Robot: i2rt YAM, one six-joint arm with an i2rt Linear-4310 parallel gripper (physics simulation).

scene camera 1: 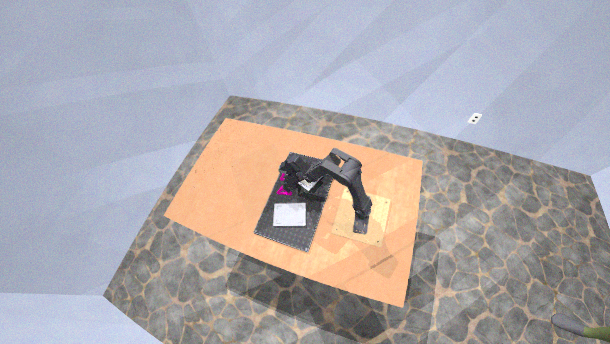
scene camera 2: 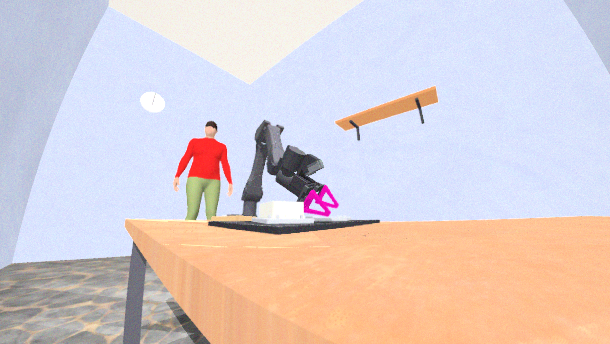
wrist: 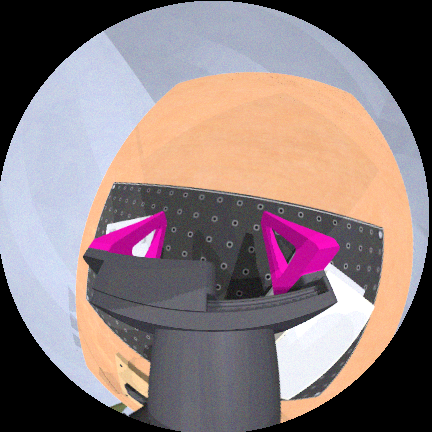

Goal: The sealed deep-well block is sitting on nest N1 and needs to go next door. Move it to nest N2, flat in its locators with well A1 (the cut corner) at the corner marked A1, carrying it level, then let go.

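Pixels of known places: gripper, fingertip midpoint: [scene camera 1: 279, 186] [scene camera 2: 334, 210] [wrist: 213, 216]; arm's base at its link origin: [scene camera 1: 362, 214] [scene camera 2: 248, 218].
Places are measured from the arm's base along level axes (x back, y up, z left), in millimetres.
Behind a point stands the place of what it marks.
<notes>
The white deep-well block [scene camera 1: 289, 214] [scene camera 2: 281, 210] @(x -381, y 27, z -222 mm) [wrist: 325, 340] @(x -349, y 49, z -184 mm) sits flat on a pale nest at the near end of the black perforated board [scene camera 1: 287, 238] @(x -346, y -4, z 187 mm) [scene camera 2: 280, 230] @(x -462, y -10, z -320 mm) [wrist: 310, 230] @(x -454, y -4, z -175 mm). A second pale nest [scene camera 1: 308, 186] [wrist: 120, 226] lies further along the board, largely hidden by the arm and a finger. My gripper [scene camera 1: 283, 184] @(x -451, y 29, z -69 mm) [scene camera 2: 333, 210] @(x -451, y 29, z -69 mm) [wrist: 213, 216] @(x -451, y 29, z -69 mm) is open, its magenta fingers wide apart with nothing between them. It hangs tilted above the board, with the block to its right in the wrist view. The cut corner and the A1 mark cannot be made out.
The arm's base stands on a tan plate [scene camera 1: 380, 215] @(x 95, y -2, z -7 mm) [scene camera 2: 232, 218] @(x -56, y 1, z -128 mm) [wrist: 131, 375] @(x -107, y -2, z 65 mm) beside the board on the wooden table [scene camera 1: 215, 175] @(x -890, y -17, z -93 mm) [scene camera 2: 400, 280] @(x -659, y -17, z -463 mm). A person [scene camera 2: 206, 160] stands behind the table. A wall shelf [scene camera 2: 390, 109] is high at the back right.
</notes>
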